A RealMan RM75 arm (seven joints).
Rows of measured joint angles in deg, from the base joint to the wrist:
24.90 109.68 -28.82 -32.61 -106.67 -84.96 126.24
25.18 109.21 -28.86 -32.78 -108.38 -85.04 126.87
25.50 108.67 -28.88 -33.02 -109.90 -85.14 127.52
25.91 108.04 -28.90 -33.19 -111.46 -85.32 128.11
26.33 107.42 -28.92 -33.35 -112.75 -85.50 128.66
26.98 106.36 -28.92 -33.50 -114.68 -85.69 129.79
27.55 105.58 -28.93 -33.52 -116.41 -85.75 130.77
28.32 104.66 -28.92 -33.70 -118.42 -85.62 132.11
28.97 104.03 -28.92 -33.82 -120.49 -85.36 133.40
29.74 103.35 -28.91 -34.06 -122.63 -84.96 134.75
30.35 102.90 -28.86 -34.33 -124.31 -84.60 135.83
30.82 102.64 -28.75 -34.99 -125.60 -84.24 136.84
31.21 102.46 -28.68 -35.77 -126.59 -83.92 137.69
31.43 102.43 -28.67 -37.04 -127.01 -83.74 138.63
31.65 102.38 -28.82 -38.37 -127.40 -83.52 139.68
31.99 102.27 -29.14 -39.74 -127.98 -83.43 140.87
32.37 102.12 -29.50 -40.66 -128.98 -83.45 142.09
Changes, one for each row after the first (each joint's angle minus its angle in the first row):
0.28 -0.47 -0.04 -0.17 -1.71 -0.08 0.63
0.60 -1.01 -0.06 -0.41 -3.23 -0.18 1.28
1.01 -1.64 -0.08 -0.58 -4.79 -0.36 1.87
1.43 -2.26 -0.10 -0.74 -6.08 -0.54 2.42
2.08 -3.32 -0.10 -0.89 -8.01 -0.73 3.55
2.65 -4.10 -0.11 -0.91 -9.74 -0.79 4.53
3.42 -5.02 -0.10 -1.09 -11.75 -0.66 5.87
4.07 -5.65 -0.10 -1.21 -13.82 -0.40 7.16
4.84 -6.33 -0.09 -1.45 -15.96 0.00 8.51
5.45 -6.78 -0.04 -1.72 -17.64 0.36 9.59
5.92 -7.04 0.07 -2.38 -18.93 0.72 10.60
6.31 -7.22 0.14 -3.16 -19.92 1.04 11.45
6.53 -7.25 0.15 -4.43 -20.34 1.22 12.39
6.75 -7.30 0.00 -5.76 -20.73 1.44 13.44
7.09 -7.41 -0.32 -7.13 -21.31 1.53 14.63
7.47 -7.56 -0.68 -8.05 -22.31 1.51 15.85

